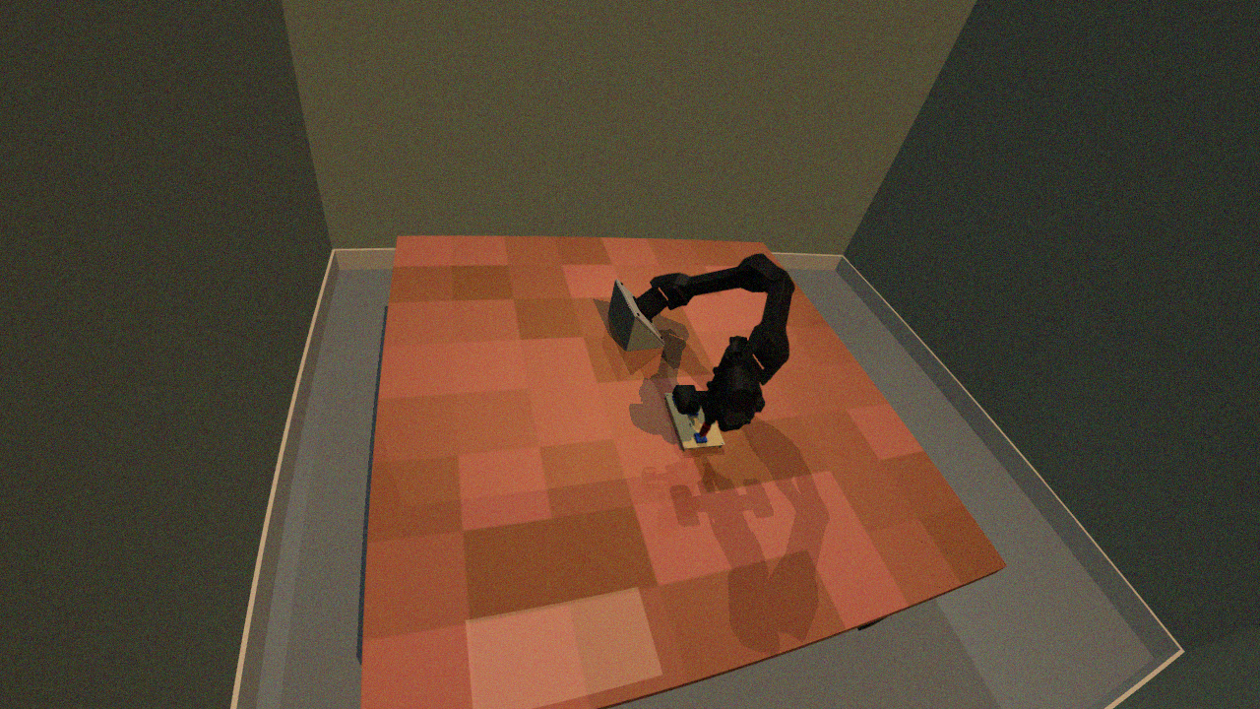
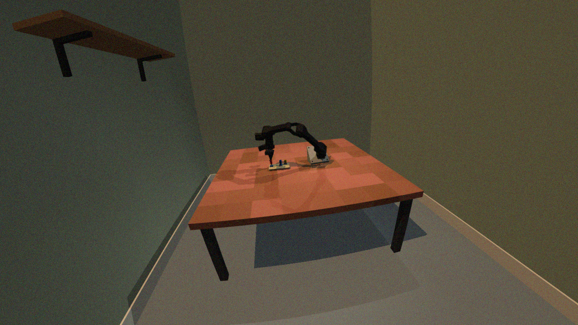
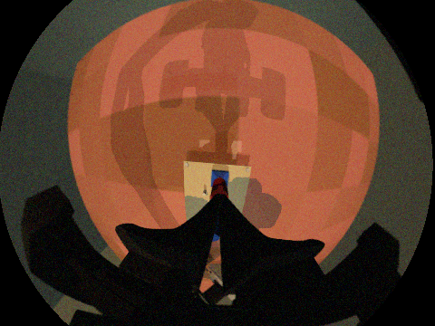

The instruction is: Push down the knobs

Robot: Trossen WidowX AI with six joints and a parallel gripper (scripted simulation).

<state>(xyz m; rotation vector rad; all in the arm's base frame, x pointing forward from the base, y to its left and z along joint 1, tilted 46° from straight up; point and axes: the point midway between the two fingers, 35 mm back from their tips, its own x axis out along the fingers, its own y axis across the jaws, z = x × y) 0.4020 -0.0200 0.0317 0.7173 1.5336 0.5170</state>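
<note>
Right now the potentiometer knob is 30 mm below my gripper tip.
</note>
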